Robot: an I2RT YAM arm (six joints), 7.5 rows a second.
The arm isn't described. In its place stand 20 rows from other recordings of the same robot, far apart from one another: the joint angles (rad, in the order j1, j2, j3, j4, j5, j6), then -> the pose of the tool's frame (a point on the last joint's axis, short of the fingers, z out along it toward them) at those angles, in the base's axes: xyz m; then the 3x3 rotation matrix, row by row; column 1 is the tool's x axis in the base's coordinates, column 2 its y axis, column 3 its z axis.
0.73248 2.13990 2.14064 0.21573 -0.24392 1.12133 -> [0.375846 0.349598 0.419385], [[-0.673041 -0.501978 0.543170], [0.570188 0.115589 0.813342], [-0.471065 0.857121 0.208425]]
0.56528 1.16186 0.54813 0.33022 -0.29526 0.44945 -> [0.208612 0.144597 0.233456], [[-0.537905 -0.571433 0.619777], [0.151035 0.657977 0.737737], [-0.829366 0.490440 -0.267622]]
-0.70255 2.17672 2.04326 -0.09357 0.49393 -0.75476 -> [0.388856 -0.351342 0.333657], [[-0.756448 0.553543 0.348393], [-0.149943 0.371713 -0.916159], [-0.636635 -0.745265 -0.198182]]
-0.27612 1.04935 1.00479 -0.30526 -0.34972 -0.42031 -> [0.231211 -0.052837 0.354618], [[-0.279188 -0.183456 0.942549], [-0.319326 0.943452 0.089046], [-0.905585 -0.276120 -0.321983]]
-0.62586 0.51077 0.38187 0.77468 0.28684 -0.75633 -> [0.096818 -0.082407 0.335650], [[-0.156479 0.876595 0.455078], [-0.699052 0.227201 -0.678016], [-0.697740 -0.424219 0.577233]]
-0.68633 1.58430 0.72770 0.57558 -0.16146 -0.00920 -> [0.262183 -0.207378 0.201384], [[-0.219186 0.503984 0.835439], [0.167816 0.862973 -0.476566], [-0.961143 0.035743 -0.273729]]
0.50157 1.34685 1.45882 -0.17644 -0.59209 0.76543 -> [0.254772 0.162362 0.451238], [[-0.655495 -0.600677 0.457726], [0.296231 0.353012 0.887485], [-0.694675 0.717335 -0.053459]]
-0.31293 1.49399 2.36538 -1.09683 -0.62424 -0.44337 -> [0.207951 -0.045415 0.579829], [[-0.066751 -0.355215 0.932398], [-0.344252 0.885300 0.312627], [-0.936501 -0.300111 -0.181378]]
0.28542 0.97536 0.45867 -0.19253 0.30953 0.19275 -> [0.191580 0.044915 0.192931], [[-0.622206 0.074191 0.779330], [0.007573 0.996023 -0.088774], [-0.782817 -0.049334 -0.620293]]
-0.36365 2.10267 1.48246 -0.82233 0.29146 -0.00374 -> [0.372032 -0.152532 0.140252], [[-0.928324 0.371568 0.012292], [0.349465 0.883429 -0.312135], [-0.126838 -0.285467 -0.949958]]
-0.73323 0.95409 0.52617 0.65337 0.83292 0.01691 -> [0.138843 -0.160514 0.303685], [[0.182748 0.983127 -0.008003], [-0.149301 0.019705 -0.988595], [-0.971757 0.181858 0.150383]]
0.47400 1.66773 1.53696 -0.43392 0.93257 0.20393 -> [0.348228 0.146509 0.352851], [[-0.399105 0.421283 0.814393], [-0.069138 0.871842 -0.484884], [-0.914295 -0.249825 -0.318830]]
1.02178 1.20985 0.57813 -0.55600 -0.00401 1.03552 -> [0.104708 0.171434 0.162575], [[-0.981279 -0.019189 0.191632], [0.044174 0.946071 0.320935], [-0.187456 0.323392 -0.927512]]
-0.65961 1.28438 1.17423 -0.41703 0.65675 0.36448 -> [0.210983 -0.191118 0.348037], [[-0.049811 0.984744 0.166728], [0.395880 0.172728 -0.901911], [-0.916950 0.021079 -0.398444]]
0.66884 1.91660 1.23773 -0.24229 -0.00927 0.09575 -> [0.316854 0.250853 0.167458], [[-0.681571 -0.561862 0.468798], [-0.416838 0.824659 0.382339], [-0.601420 0.065178 -0.796270]]
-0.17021 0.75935 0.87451 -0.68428 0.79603 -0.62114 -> [0.141868 -0.050195 0.329709], [[-0.846111 0.269721 0.459724], [-0.267657 0.530868 -0.804076], [-0.460929 -0.803387 -0.376981]]
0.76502 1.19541 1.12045 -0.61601 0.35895 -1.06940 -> [0.192412 0.167390 0.332201], [[0.176389 -0.620928 0.763764], [-0.968804 0.027715 0.246274], [-0.174086 -0.783378 -0.596668]]
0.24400 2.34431 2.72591 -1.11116 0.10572 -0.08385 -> [0.477394 0.114981 0.376386], [[-0.630799 -0.217498 0.744841], [-0.242870 0.967022 0.076692], [-0.736958 -0.132523 -0.662820]]
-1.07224 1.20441 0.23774 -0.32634 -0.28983 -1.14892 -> [0.077610 -0.121275 0.088457], [[-0.921949 -0.090226 0.376657], [-0.134994 0.986363 -0.094149], [-0.363026 -0.137647 -0.921556]]
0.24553 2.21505 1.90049 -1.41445 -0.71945 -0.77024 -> [0.396098 0.123442 0.206317], [[-0.630341 -0.725929 -0.275130], [-0.697888 0.374648 0.610402], [-0.340032 0.576771 -0.742774]]
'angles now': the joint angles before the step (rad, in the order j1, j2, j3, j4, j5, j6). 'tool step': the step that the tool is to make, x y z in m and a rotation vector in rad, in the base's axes. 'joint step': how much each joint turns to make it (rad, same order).
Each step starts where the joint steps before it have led.
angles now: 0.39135, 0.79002, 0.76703, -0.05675, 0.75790, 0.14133
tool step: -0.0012, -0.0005, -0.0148, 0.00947, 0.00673, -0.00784
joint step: 0.00112, -0.01648, -0.05823, 0.02764, 0.00795, 0.01666
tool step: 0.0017, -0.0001, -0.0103, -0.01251, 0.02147, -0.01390
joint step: -0.00246, 0.00387, -0.03159, 0.01293, 0.01173, -0.00301
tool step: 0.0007, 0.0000, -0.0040, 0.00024, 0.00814, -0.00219
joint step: -0.00142, 0.00203, -0.01125, 0.00251, 0.00036, 0.00474
